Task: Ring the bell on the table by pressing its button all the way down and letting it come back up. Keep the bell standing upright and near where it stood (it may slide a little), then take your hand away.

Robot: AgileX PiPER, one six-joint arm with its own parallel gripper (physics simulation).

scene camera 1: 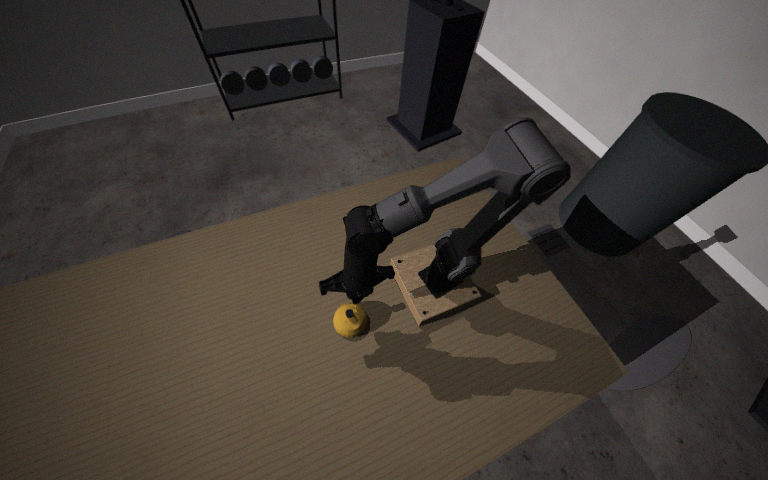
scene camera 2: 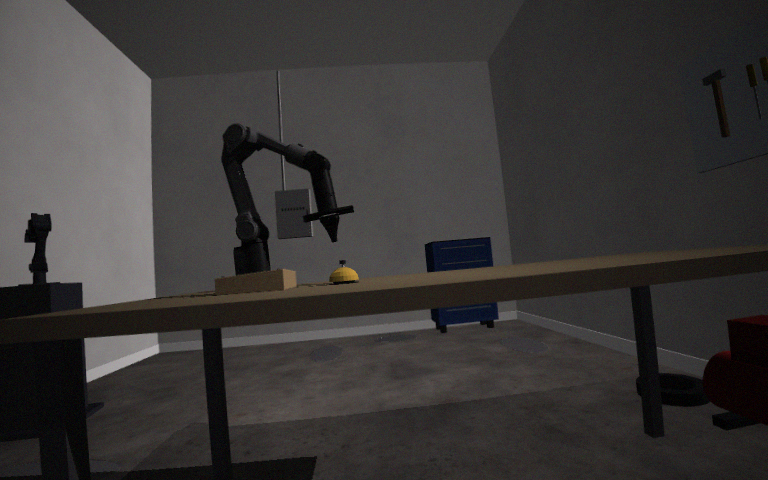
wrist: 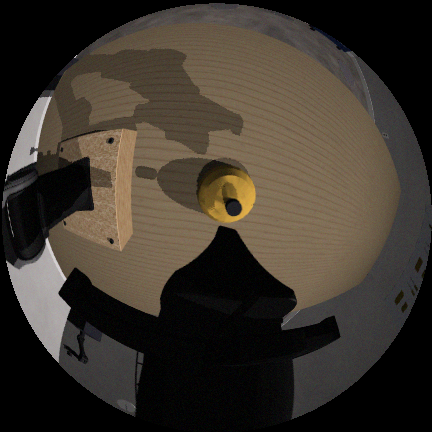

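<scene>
A yellow dome bell (scene camera 1: 346,327) (scene camera 2: 343,275) (wrist: 215,192) stands upright on the wooden table (scene camera 1: 186,350) (scene camera 2: 481,278) (wrist: 300,150). Its black button (scene camera 1: 349,313) (scene camera 2: 342,262) (wrist: 233,207) stands up on a short stem above the dome. My gripper (scene camera 1: 355,299) (scene camera 2: 334,241) (wrist: 223,237) is shut, with its fingertips together and pointing down. In scene camera 2 it hangs above the bell with a clear gap between the fingertips and the button. In the wrist view no part of the button is hidden by the fingers.
My arm's base stands on a wooden block (scene camera 1: 416,300) (scene camera 2: 252,282) (wrist: 125,190), close beside the bell. A large dark bin (scene camera 1: 634,175) stands off the table's end. A shelf rack (scene camera 1: 271,37) and a dark pedestal (scene camera 1: 421,73) stand behind the table.
</scene>
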